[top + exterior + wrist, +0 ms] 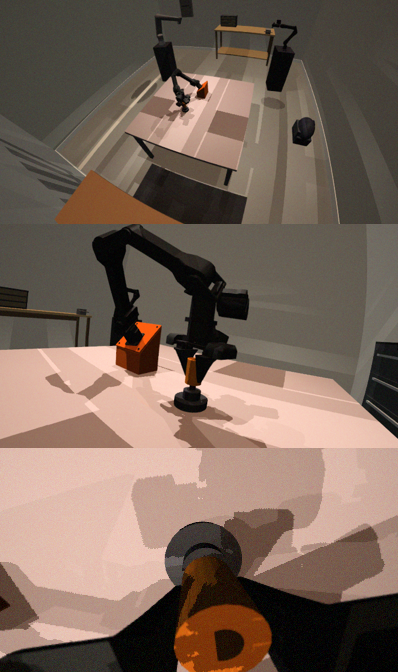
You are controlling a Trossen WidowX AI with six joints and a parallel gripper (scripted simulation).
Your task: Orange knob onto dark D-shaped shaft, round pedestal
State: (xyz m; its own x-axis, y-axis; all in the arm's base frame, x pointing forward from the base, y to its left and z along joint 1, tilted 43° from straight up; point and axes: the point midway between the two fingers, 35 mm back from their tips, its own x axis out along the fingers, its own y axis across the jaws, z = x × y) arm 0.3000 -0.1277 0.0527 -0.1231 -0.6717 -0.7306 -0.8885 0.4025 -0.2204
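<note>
Now: gripper tip 20 mm below the orange knob. From my gripper tip the other things lie so: dark round pedestal (40 mm below).
</note>
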